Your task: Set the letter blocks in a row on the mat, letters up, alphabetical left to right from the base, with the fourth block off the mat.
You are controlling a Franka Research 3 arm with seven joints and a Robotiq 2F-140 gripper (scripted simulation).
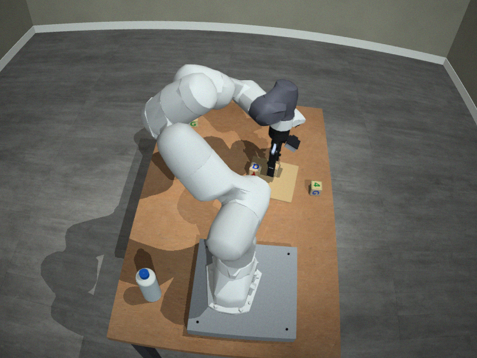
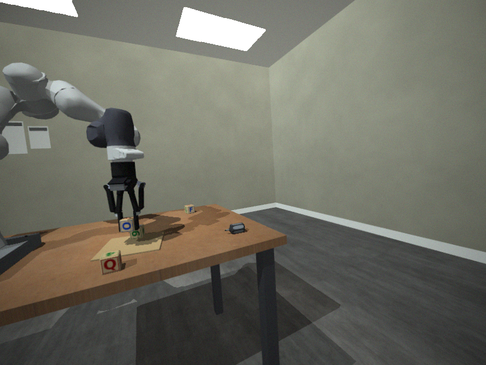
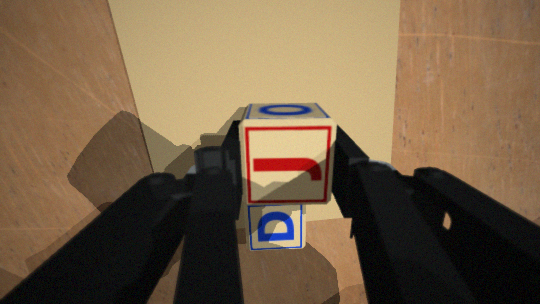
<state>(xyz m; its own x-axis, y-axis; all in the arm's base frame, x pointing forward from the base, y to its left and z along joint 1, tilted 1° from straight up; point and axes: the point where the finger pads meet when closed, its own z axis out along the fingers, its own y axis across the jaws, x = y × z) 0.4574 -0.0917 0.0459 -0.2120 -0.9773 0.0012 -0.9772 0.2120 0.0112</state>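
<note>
Right now my hand is 1 cm short of the tan mat and 8 cm above it. Round my hand: small dark object (37 cm ahead, 10 cm to the right, 7 cm below); block (3 cm behind, 19 cm to the right, 6 cm below).
</note>
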